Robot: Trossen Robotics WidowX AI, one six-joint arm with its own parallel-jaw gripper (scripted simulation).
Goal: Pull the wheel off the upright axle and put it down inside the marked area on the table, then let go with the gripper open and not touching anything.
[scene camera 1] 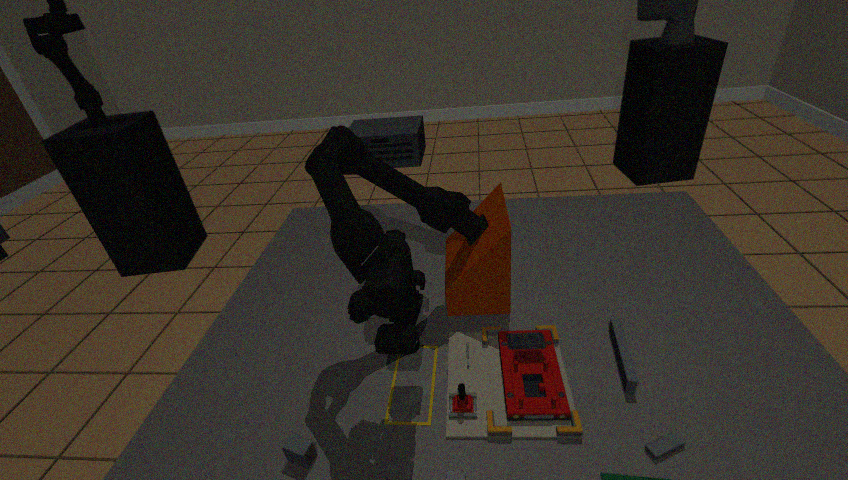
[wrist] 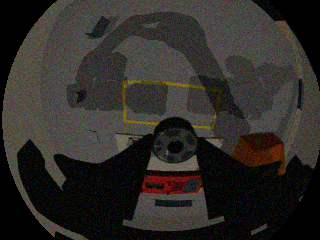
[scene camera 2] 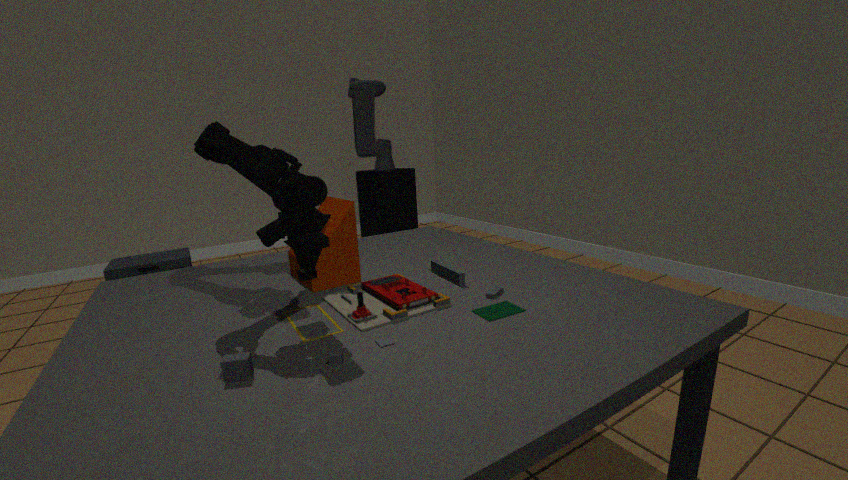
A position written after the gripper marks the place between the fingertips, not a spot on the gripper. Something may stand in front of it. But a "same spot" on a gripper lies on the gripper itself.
The gripper shows in scene camera 1, in the wrist view and in scene camera 2 (307,274). The same spot on the gripper: (scene camera 1: 412,318) is (wrist: 207,180).
